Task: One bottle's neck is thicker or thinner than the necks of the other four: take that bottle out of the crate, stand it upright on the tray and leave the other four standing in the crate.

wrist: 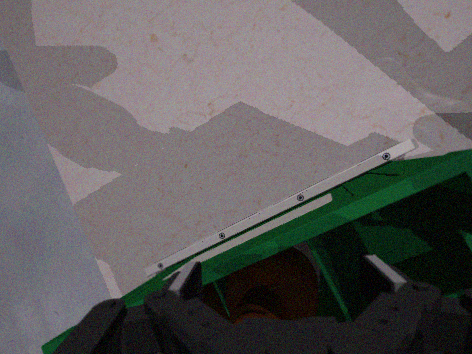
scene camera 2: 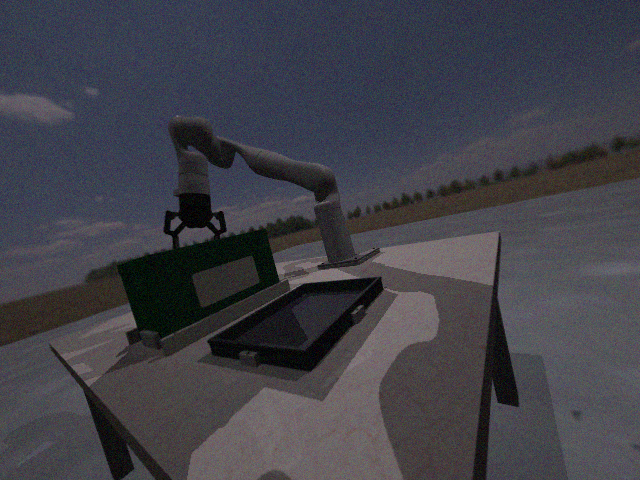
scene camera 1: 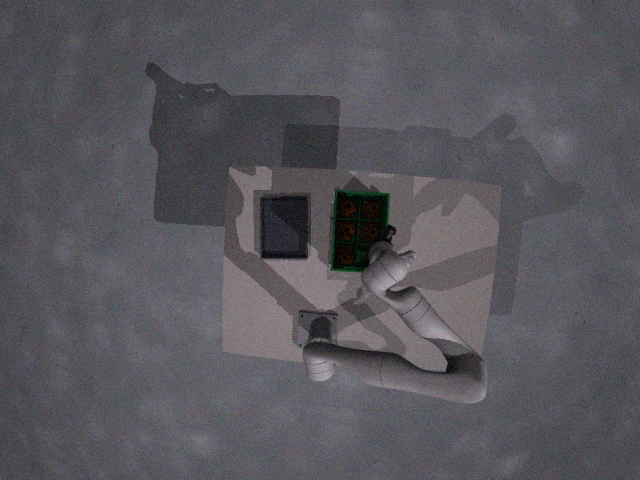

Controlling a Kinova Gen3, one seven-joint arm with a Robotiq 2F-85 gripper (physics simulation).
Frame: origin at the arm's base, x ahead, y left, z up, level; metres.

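Where they show: gripper, fingertip midpoint: (wrist: 278, 275); arm's base at its link origin: (scene camera 2: 341, 258) (scene camera 1: 321, 327).
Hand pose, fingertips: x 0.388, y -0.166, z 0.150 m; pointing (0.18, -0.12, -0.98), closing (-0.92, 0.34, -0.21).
Observation:
Things, the pixels of their top centre, and the offset from my fingertips. "spot": a spot on its surface instead.
- green crate at its top centre: (scene camera 2: 197, 245) (scene camera 1: 360, 232) dx +0.027, dy +0.075, dz +0.010 m
- bottle at its top centre: (wrist: 249, 341) (scene camera 1: 373, 232) dx +0.032, dy +0.030, dz -0.002 m
- black tray at its top centre: (scene camera 2: 304, 304) (scene camera 1: 283, 227) dx +0.007, dy +0.368, dz -0.140 m
- pale strip at a spot on its surface: (scene camera 2: 222, 317) spot: dx +0.066, dy +0.181, dz -0.148 m
The green crate (scene camera 1: 361, 192) (scene camera 2: 160, 289) (wrist: 400, 187) stands on the table with five brown-orange bottles upright: three in its left column (scene camera 1: 349, 207) (scene camera 1: 346, 230) (scene camera 1: 345, 255) and two in its right (scene camera 1: 373, 209) (scene camera 1: 369, 231) in the top view. The near right compartment, partly under the arm, shows no bottle. Neck differences are too dark to tell. My gripper (scene camera 2: 196, 238) (wrist: 278, 275) is open and empty, pointing down over the crate's right column; its fingertips are partly behind the rim in the side view. One bottle (wrist: 295, 280) shows between and below the fingers. The black tray (scene camera 1: 284, 257) (scene camera 2: 279, 359) holds no bottle.
A pale strip (scene camera 2: 222, 317) lies along the crate's tray side, and another strip (wrist: 260, 215) runs along its opposite side. Small grey blocks (scene camera 2: 249, 357) (scene camera 2: 357, 313) sit against the tray. The robot's base (scene camera 1: 305, 328) stands near the table edge. Large shadows cross the table.

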